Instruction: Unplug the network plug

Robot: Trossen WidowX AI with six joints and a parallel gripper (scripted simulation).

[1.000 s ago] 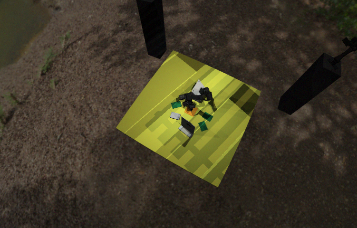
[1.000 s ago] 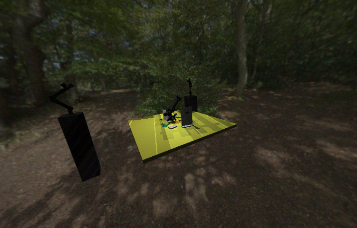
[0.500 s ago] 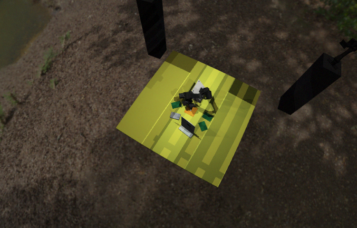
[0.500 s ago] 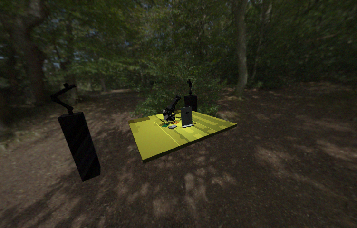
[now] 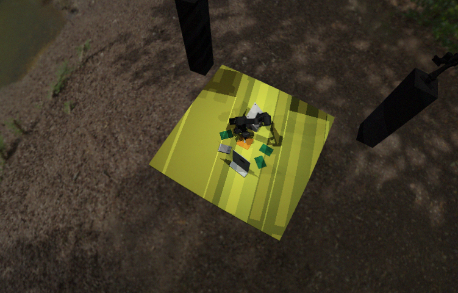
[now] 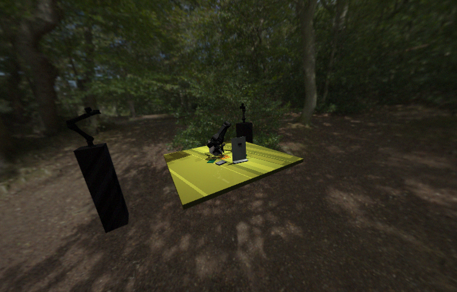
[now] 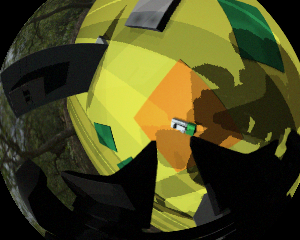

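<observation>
The orange marked square is 4 cm below my gripper tip, 1 cm to the left of it and 1 cm ahead of it. From my gripper tip the other things lie so: upright panel (25 cm ahead, 8 cm to the left, 8 cm above); then grey plate (15 cm ahead, 12 cm to the right, 4 cm below).
</observation>
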